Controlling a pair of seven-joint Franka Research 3 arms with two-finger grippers.
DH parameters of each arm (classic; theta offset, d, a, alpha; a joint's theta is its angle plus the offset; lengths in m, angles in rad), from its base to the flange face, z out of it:
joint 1: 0 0.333 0 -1.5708
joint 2: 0 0 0 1.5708
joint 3: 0 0.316 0.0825 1.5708
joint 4: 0 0 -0.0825 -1.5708
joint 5: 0 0.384 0 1.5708
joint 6: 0 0 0.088 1.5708
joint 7: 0 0.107 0 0
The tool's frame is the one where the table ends.
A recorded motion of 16 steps. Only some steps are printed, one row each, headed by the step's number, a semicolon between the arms.
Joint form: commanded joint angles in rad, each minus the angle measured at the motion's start. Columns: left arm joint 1, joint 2, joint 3, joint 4, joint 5, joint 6, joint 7; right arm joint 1, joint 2, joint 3, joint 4, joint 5, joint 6, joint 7.
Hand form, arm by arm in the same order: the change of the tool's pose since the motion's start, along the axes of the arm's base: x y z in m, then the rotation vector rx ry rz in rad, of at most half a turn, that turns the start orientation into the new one. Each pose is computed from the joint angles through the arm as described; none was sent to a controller.
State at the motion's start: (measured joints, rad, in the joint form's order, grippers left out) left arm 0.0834 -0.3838 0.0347 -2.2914 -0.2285 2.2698 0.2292; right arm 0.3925 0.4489 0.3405 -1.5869 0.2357 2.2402 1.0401
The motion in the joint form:
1: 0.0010 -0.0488 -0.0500 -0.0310 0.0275 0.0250 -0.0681; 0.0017 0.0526 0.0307 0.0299 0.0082 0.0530 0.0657
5: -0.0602 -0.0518 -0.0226 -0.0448 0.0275 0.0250 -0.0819; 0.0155 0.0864 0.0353 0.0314 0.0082 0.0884 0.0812
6: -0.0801 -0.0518 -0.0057 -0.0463 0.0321 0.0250 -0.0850; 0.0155 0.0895 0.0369 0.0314 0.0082 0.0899 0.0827
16: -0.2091 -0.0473 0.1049 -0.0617 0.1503 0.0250 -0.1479; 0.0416 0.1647 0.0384 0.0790 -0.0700 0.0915 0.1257
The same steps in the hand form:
1: -0.0102 -0.0246 0.0095 0.0241 -0.0291 0.0133; 0.0011 0.0187 -0.0123 0.0435 0.0235 -0.0584
5: -0.0117 -0.0388 0.0039 0.0062 -0.0173 -0.0104; -0.0018 0.0295 -0.0303 0.0515 0.0345 -0.0687
6: -0.0119 -0.0393 0.0030 0.0021 -0.0154 -0.0137; -0.0022 0.0302 -0.0321 0.0516 0.0372 -0.0693
16: -0.0120 -0.0406 -0.0091 0.0432 0.0160 -0.0252; -0.0023 0.0477 -0.0611 0.0070 0.0358 -0.0548

